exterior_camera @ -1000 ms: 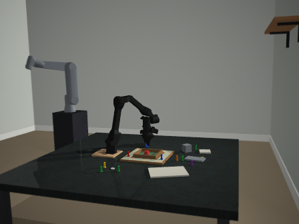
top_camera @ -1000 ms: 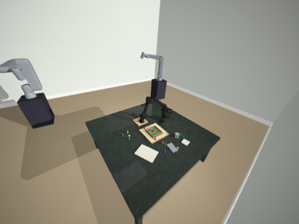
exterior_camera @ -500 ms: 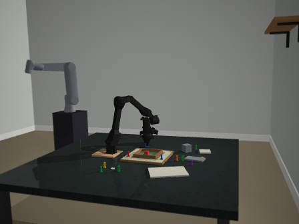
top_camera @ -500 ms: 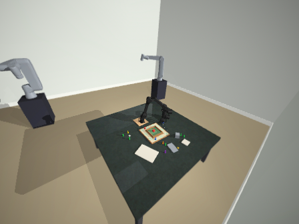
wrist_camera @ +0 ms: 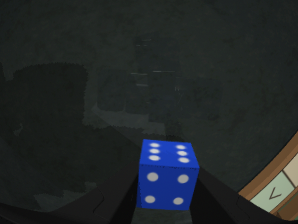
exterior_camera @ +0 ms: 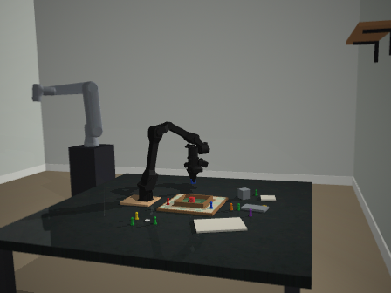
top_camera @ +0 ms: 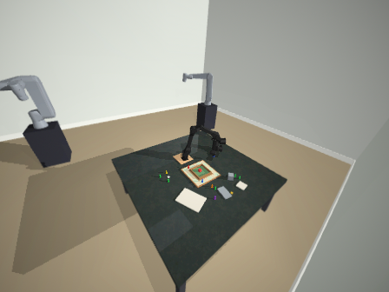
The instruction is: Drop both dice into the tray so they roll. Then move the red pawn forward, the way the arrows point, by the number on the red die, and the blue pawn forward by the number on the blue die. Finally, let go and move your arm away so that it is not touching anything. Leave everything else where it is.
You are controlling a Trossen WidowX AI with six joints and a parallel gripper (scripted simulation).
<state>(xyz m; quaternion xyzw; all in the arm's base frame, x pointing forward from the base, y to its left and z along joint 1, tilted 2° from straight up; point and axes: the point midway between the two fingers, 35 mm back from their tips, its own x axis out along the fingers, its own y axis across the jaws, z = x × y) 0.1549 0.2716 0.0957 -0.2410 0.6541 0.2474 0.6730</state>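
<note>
Now: gripper tip 320 mm to the left of the red pawn and 30 mm above it. Also, from my gripper tip: green tray (110 mm ahead, 240 mm to the right, 50 mm below); then blue pawn (230 mm ahead, 300 mm to the right, 30 mm below); then grey cube (310 mm ahead, 30 mm to the right, 30 mm below).
</note>
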